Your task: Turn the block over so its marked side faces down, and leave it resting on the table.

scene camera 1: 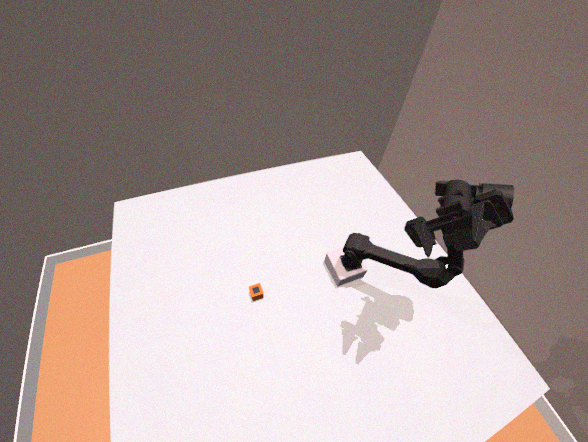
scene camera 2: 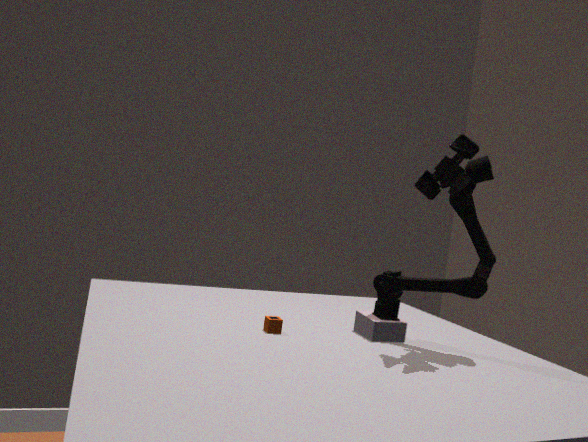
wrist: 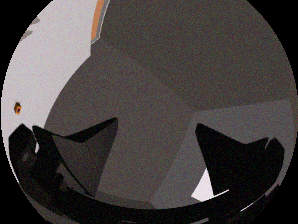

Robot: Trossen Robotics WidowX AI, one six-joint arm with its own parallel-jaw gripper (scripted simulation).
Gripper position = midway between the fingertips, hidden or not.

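Observation:
Scene camera 1 shows me my gripper (scene camera 1: pixel 450 250), which is open and has nothing in its grasp. In scene camera 2 I see the gripper (scene camera 2: pixel 439 159) again, and the wrist view has it (wrist: pixel 159 125) too.

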